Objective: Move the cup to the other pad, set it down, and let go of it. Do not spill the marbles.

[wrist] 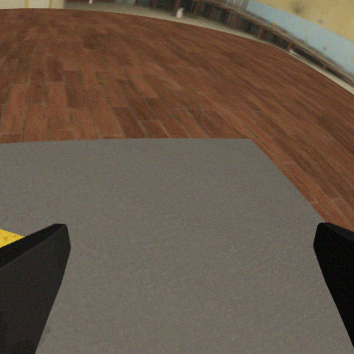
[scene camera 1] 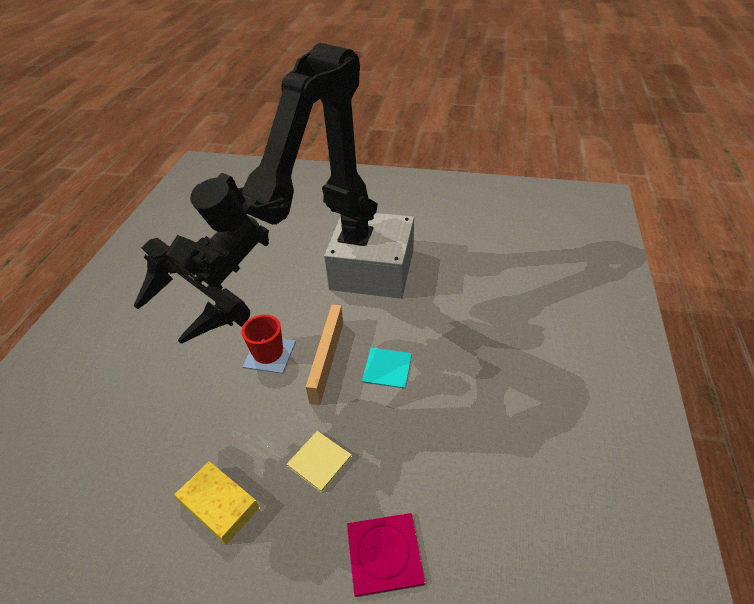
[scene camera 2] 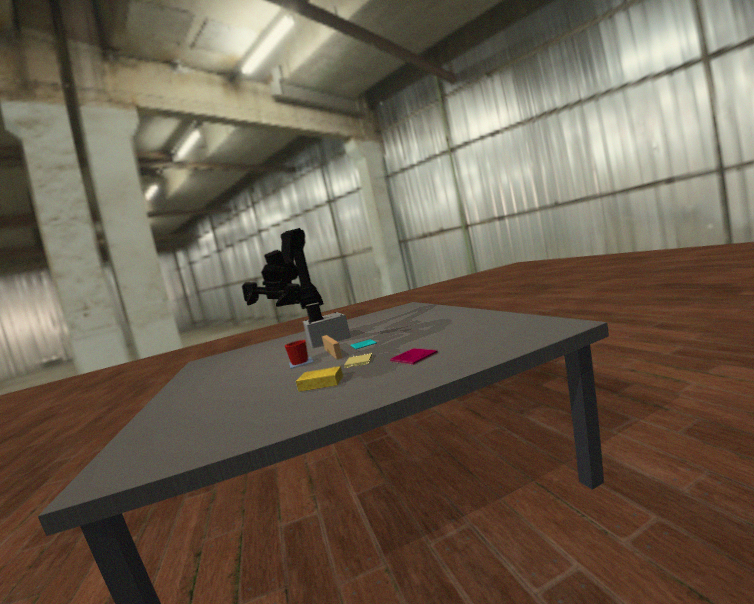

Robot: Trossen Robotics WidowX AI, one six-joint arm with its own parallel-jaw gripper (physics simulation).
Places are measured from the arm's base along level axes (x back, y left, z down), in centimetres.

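Pixels of known places: gripper, fingertip midpoint: (wrist: 195, 238) (scene camera 1: 157, 324) (scene camera 2: 261, 304); arm's base, origin of the base link: (scene camera 1: 355, 234) (scene camera 2: 316, 320).
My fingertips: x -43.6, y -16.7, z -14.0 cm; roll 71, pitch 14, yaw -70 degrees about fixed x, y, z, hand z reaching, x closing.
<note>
For each thing: its top centre in the pictures, then the offset to it from my fingertips. "spot": a spot on its surface instead.
- red cup, middle of its top: (scene camera 1: 261, 328) (scene camera 2: 295, 343) dx +15.5, dy +6.3, dz +16.5 cm
- light blue pad, surface spot: (scene camera 1: 253, 364) spot: dx +12.1, dy +4.7, dz +23.6 cm
- cyan pad, middle of its top: (scene camera 1: 387, 366) (scene camera 2: 363, 343) dx +17.6, dy +30.2, dz +23.6 cm
- wooden bar, surface spot: (scene camera 1: 325, 355) spot: dx +13.8, dy +19.5, dz +18.6 cm
- pale yellow square, surface spot: (scene camera 1: 319, 460) (scene camera 2: 358, 358) spot: dx -4.1, dy +24.2, dz +22.9 cm
- yellow sponge, middle of its top: (wrist: 3, 254) (scene camera 1: 214, 497) (scene camera 2: 318, 373) dx -14.7, dy +11.1, dz +20.9 cm
- magenta square, surface spot: (scene camera 1: 385, 553) (scene camera 2: 414, 354) spot: dx -15.4, dy +38.3, dz +23.1 cm
The red cup (scene camera 1: 263, 342) (scene camera 2: 296, 352) stands upright on the light blue pad (scene camera 1: 253, 364). A small purplish spot shows inside it, perhaps a marble; the rest of its contents is hidden. The cyan pad (scene camera 1: 387, 367) (scene camera 2: 363, 344) lies flat on the other side of the wooden bar. My gripper (scene camera 1: 158, 324) (wrist: 195, 238) is open and empty. It hangs above the table, to the left of the cup in scene camera 1, with one finger near the cup's rim in that view. The cup does not show in the wrist view.
A wooden bar (scene camera 1: 325, 355) (scene camera 2: 331, 346) stands between the two pads. A pale yellow square (scene camera 1: 319, 460) (scene camera 2: 358, 360), a yellow sponge (scene camera 1: 215, 500) (scene camera 2: 319, 378) and a magenta square (scene camera 1: 385, 553) (scene camera 2: 414, 356) lie farther from the arm's grey base block (scene camera 1: 366, 274).
</note>
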